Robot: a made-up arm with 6 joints. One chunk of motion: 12 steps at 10 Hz.
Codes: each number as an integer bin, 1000 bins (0 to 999) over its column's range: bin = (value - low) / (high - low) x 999, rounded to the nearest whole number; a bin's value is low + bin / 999 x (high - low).
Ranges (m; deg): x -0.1..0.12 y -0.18..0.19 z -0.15..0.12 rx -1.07..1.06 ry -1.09..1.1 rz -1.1..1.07
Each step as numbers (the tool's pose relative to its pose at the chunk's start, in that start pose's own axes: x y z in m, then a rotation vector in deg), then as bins.
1 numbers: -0.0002 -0.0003 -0.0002 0.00 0.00 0.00
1 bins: 453 485 554 502 497 506
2 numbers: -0.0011 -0.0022 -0.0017 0.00 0.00 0.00
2 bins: 449 480 549 502 497 506
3 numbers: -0.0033 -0.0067 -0.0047 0.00 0.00 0.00
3 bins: 439 468 538 502 497 506
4 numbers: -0.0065 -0.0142 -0.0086 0.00 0.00 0.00
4 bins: 425 448 523 502 497 506
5 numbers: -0.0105 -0.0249 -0.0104 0.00 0.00 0.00
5 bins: 406 419 517 502 497 506
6 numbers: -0.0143 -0.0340 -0.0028 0.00 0.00 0.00
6 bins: 389 394 545 502 497 506
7 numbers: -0.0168 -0.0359 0.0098 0.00 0.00 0.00
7 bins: 378 389 591 502 497 506
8 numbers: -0.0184 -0.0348 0.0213 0.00 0.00 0.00
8 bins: 371 392 634 502 497 506
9 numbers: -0.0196 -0.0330 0.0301 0.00 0.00 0.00
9 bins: 365 397 666 502 497 506
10 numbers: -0.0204 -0.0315 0.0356 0.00 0.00 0.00
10 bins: 361 401 687 502 497 506
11 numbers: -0.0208 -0.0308 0.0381 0.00 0.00 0.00
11 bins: 360 403 696 502 497 506
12 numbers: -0.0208 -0.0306 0.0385 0.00 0.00 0.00
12 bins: 360 403 697 502 497 506
